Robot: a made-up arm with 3 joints. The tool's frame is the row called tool.
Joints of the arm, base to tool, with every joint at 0 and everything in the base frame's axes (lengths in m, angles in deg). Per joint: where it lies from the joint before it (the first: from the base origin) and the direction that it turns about. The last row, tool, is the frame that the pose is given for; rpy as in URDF.
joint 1: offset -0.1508 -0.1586 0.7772 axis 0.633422 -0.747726 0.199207
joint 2: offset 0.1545 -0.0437 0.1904 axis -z
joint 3: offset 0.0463 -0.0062 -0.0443 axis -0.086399 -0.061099 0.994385
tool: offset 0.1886 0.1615 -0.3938 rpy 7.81 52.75 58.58
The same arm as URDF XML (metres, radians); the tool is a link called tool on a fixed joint. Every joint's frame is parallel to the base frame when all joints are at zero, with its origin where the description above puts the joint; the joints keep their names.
<robot name="arm">
<joint name="joint 1" type="continuous"><parent link="base"/><child link="link1"/><origin xyz="-0.1508 -0.1586 0.7772" rpy="0.0000 0.0000 0.0000"/><axis xyz="0.633422 -0.747726 0.199207"/></joint>
<joint name="joint 2" type="continuous"><parent link="link1"/><child link="link2"/><origin xyz="0.1545 -0.0437 0.1904" rpy="0.0000 0.0000 0.0000"/><axis xyz="0 0 -1"/></joint>
<joint name="joint 3" type="continuous"><parent link="link2"/><child link="link3"/><origin xyz="0.0463 -0.0062 -0.0443" rpy="0.0000 0.0000 0.0000"/><axis xyz="-0.086399 -0.061099 0.994385"/></joint>
<joint name="tool_fixed" type="fixed"><parent link="link3"/><child link="tool"/><origin xyz="0.1886 0.1615 -0.3938" rpy="0.1363 0.9207 1.0224"/></joint>
<link name="base"/>
<link name="link1"/>
<link name="link2"/>
<link name="link3"/>
<link name="tool"/>
</robot>

